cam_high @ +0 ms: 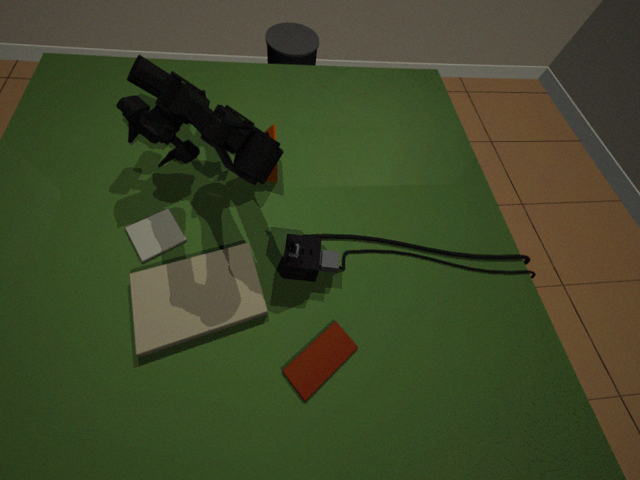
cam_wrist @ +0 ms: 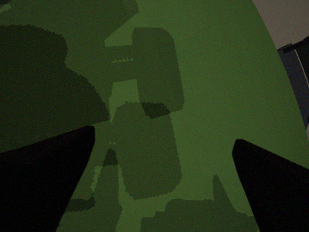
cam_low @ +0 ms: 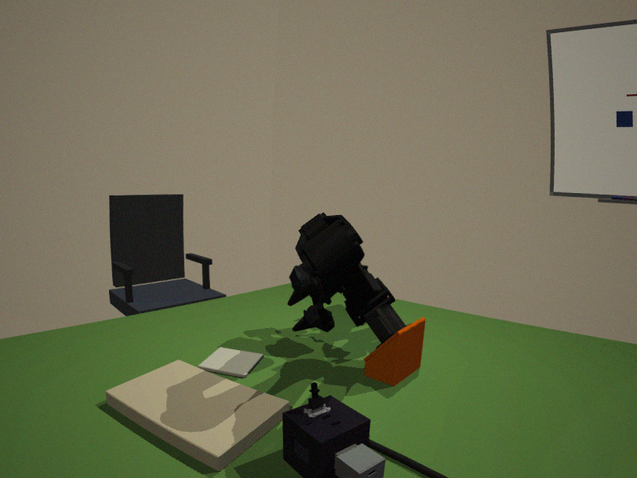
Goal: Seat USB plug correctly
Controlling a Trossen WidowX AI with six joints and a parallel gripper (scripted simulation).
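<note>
Now: gripper tip 34 cm short of the USB plug, 31 cm to the right of it and 5 cm below it. From my gripper tip the other things lie so: USB socket: 34 cm ahead, 31 cm to the left, 3 cm above; then white pad: 21 cm ahead, 2 cm to the left, 4 cm below; then beige slab: 37 cm ahead, 10 cm to the left, 3 cm below.
</note>
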